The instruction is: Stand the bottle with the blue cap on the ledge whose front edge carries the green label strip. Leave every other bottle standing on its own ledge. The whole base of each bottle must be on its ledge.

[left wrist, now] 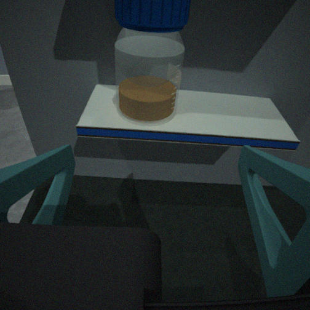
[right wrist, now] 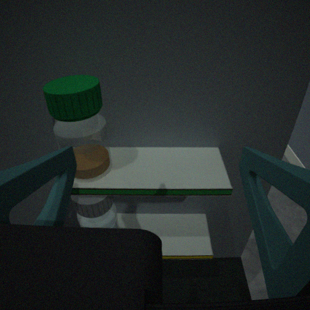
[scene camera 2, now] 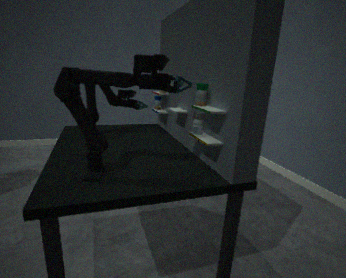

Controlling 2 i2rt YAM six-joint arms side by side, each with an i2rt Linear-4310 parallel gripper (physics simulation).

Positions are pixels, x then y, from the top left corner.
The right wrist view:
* right gripper: 157, 155
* green-capped bottle: 74, 101
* pale-capped bottle: 94, 211
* yellow-strip ledge: 181, 233
